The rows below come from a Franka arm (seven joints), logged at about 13 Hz.
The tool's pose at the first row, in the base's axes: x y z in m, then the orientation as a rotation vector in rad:
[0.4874, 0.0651, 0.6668, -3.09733, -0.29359, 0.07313]
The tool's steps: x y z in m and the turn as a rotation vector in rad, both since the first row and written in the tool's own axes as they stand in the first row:
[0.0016, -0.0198, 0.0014, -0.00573, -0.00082, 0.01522]
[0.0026, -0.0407, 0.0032, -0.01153, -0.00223, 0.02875]
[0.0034, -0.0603, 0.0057, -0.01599, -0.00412, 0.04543]
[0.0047, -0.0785, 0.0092, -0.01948, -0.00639, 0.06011]
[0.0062, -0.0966, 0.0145, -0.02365, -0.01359, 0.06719]
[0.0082, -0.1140, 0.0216, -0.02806, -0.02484, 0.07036]
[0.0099, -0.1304, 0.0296, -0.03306, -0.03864, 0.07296]
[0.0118, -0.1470, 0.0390, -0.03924, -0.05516, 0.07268]
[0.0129, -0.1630, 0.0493, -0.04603, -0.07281, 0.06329]
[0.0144, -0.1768, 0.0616, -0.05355, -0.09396, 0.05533]
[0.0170, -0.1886, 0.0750, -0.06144, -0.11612, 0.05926]
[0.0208, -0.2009, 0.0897, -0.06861, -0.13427, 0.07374]
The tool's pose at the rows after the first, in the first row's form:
[0.4852, 0.0849, 0.6660, -3.10555, -0.27076, 0.07405]
[0.4822, 0.1056, 0.6649, -3.11346, -0.25048, 0.07584]
[0.4792, 0.1251, 0.6630, -3.12036, -0.22506, 0.07861]
[0.4769, 0.1433, 0.6601, -3.12585, -0.20259, 0.08206]
[0.4747, 0.1615, 0.6553, -3.13122, -0.19214, 0.09297]
[0.4731, 0.1791, 0.6487, 3.13163, 0.18762, -0.10997]
[0.4713, 0.1957, 0.6412, 3.12472, 0.18364, -0.13055]
[0.4695, 0.2126, 0.6323, 3.11585, 0.18417, -0.15498]
[0.4671, 0.2288, 0.6225, 3.10533, 0.19886, -0.18071]
[0.4654, 0.2429, 0.6106, 3.09323, 0.21123, -0.21154]
[0.4651, 0.2553, 0.5975, 3.08117, 0.20511, -0.24386]
[0.4658, 0.2685, 0.5831, 3.07115, 0.18272, -0.27020]

